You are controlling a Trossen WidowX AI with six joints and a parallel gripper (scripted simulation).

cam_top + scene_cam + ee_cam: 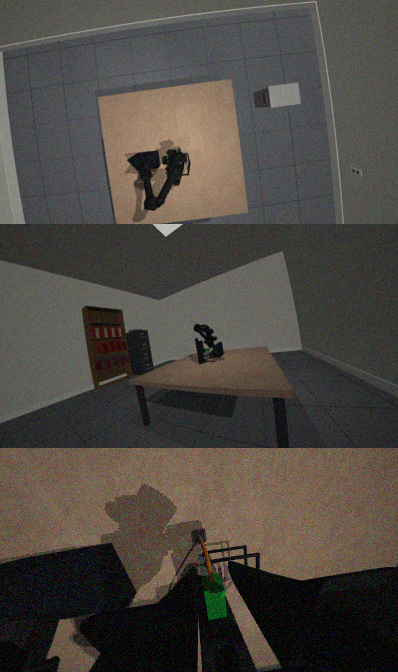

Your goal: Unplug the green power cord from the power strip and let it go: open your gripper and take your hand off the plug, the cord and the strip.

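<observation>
Now: gripper tip 70 mm to the left of the green plug and 10 mm above it. Also, from my gripper tip: black power strip (10 mm behind, 140 mm to the right, 30 mm below).
</observation>
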